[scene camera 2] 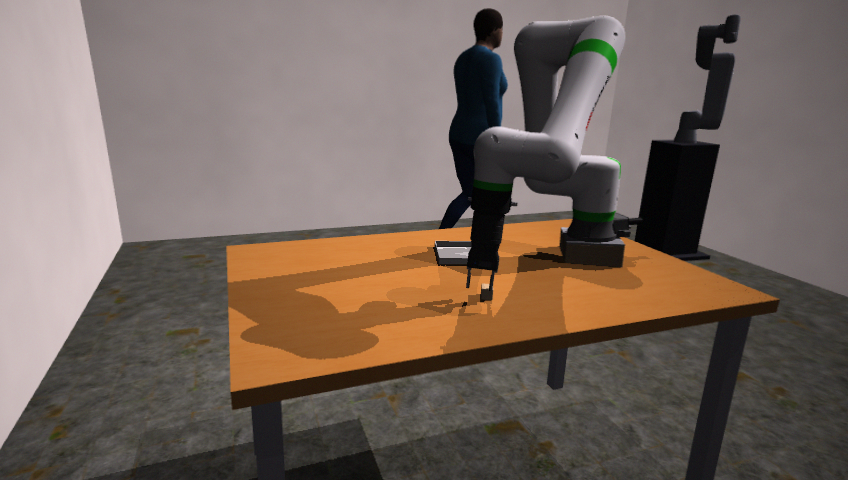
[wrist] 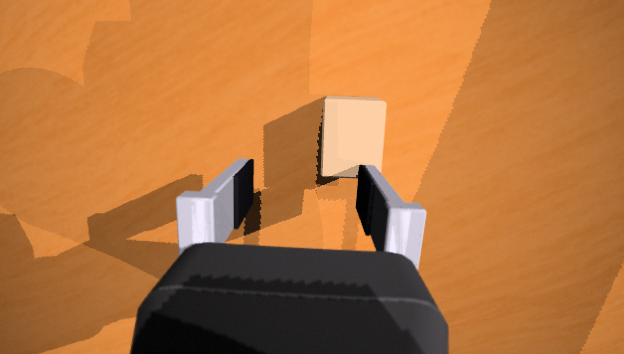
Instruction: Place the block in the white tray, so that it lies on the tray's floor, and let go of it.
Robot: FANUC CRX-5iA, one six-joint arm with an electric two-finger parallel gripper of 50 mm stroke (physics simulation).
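Frame: origin at the arm's base, x back, y right, z up, level; metres.
Seen in the pictures: gripper, between the fingertips: (scene camera 2: 479, 288) (wrist: 305, 183); arm's base, origin of its link: (scene camera 2: 591, 235).
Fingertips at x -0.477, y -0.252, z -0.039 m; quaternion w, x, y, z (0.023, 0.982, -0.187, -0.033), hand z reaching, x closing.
Offsets run from my fingertips to a thing's top centre. Level surfaces: height alone.
A small pale beige block {dz -0.002, dx +0.028, dy +0.013 m} (scene camera 2: 486, 293) (wrist: 354, 137) lies on the table. In the wrist view its sides run roughly in line with the fingers, and the right fingertip covers its lower right corner. My gripper (scene camera 2: 479, 286) (wrist: 305, 183) is open and empty, pointing down above the table. In the wrist view the block is beyond the fingertips and right of the midline between them, toward the right finger. The white tray {dz -0.012, dx +0.058, dy +0.340 m} (scene camera 2: 452, 261) lies farther back on the table, its right part hidden behind the gripper; it does not show in the wrist view.
The wooden table {dz -0.032 m} (scene camera 2: 297, 356) carries the arm's grey base (scene camera 2: 592, 252) at the back right. Shadows of the arm fall across the table top. A person in blue (scene camera 2: 476, 89) is behind the table. A second dark arm (scene camera 2: 717, 89) stands on a black pedestal (scene camera 2: 675, 196) at the right.
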